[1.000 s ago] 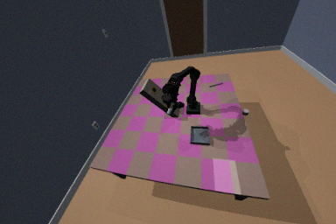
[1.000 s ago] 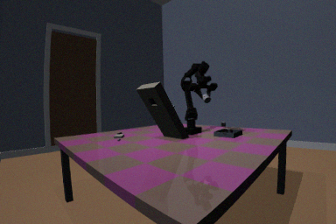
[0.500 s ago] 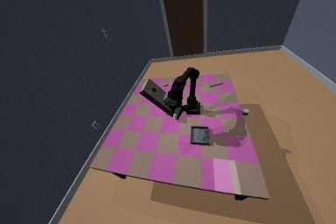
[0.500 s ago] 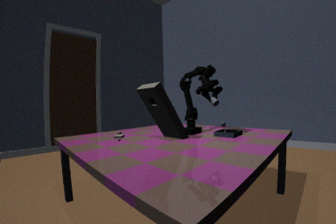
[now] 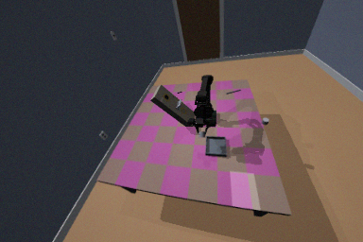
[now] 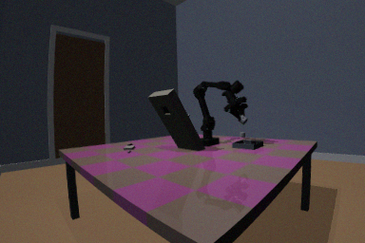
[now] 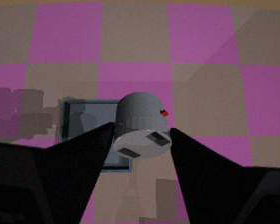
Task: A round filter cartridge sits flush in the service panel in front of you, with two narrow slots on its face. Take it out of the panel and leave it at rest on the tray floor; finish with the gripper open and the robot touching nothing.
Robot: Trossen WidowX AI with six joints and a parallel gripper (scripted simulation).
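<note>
Now: gripper tip 18 cm above the dark tray, 9 cm past it and 2 cm to the left of it. From my gripper tip the other things lie so: round grey filter cartridge (right at my gripper tip); then flat item (59 cm to the right, 46 cm ahead, 18 cm below).
</note>
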